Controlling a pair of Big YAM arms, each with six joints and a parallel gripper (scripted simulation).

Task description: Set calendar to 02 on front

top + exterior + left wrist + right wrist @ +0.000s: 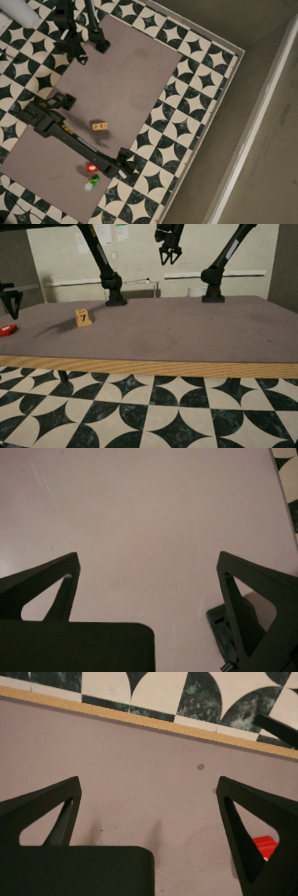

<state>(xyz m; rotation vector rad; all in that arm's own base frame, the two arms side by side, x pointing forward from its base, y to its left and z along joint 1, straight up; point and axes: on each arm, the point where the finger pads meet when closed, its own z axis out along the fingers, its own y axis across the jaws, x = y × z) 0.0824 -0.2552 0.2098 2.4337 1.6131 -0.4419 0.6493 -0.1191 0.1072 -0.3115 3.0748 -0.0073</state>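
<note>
Right now my right hand is 320 mm past the cube, 90 mm above it and 70 mm to the right of it. The rest, counted from my right hand: wooden tray (300 mm behind, 110 mm below, 90 mm to the left); then red block (210 mm to the right, 190 mm behind, 100 mm below); then white bottle (300 mm to the right, 120 mm behind, 60 mm below).
</note>
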